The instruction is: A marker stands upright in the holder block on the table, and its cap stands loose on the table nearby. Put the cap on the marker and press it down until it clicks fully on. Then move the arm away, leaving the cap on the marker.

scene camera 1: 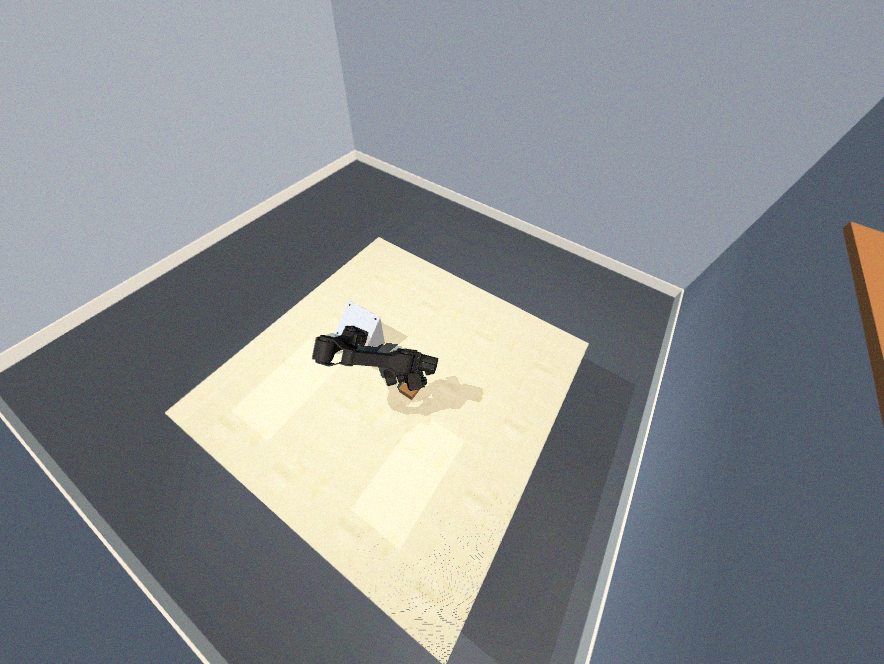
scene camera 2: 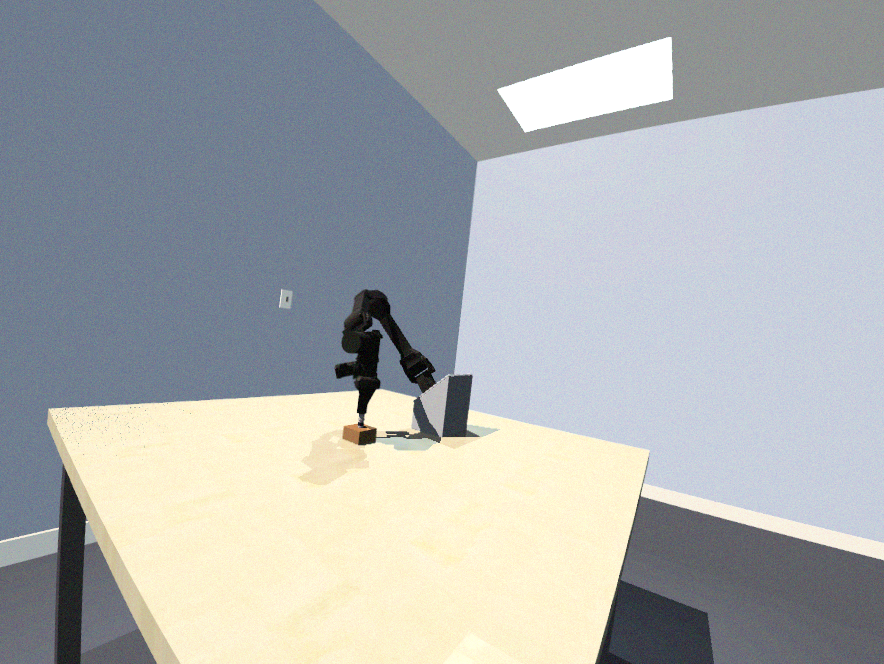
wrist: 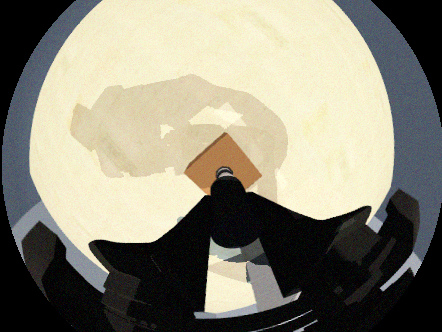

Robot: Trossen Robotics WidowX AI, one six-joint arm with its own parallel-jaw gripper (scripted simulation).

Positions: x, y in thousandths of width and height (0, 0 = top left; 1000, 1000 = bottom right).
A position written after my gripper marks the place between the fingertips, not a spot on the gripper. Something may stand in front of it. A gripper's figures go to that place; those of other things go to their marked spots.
Scene:
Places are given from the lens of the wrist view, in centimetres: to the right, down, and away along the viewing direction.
my gripper (wrist: 517, 598): 0, 3, 10
dark marker cap (wrist: 531, 670): 1, 3, 6

